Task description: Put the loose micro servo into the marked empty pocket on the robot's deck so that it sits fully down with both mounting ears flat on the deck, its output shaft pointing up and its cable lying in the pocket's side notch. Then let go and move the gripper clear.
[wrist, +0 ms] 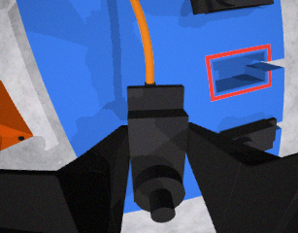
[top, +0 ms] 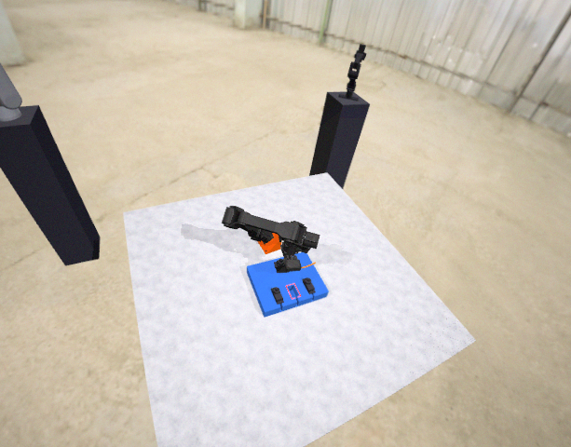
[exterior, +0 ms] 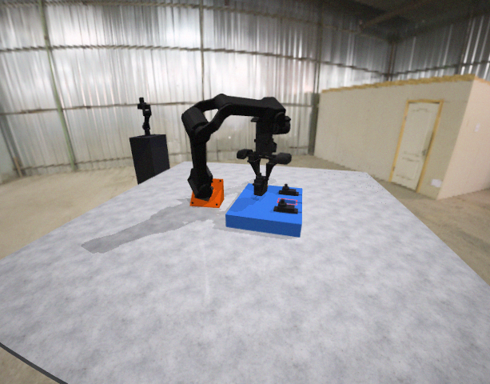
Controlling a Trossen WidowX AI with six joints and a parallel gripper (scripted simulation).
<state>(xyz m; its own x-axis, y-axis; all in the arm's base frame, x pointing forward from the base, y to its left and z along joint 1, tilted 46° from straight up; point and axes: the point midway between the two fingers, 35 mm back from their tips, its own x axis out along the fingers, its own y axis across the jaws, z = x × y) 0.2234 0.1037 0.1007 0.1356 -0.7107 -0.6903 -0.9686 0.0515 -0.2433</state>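
Now: gripper tip 100 mm above the blue deck and 10 mm past it.
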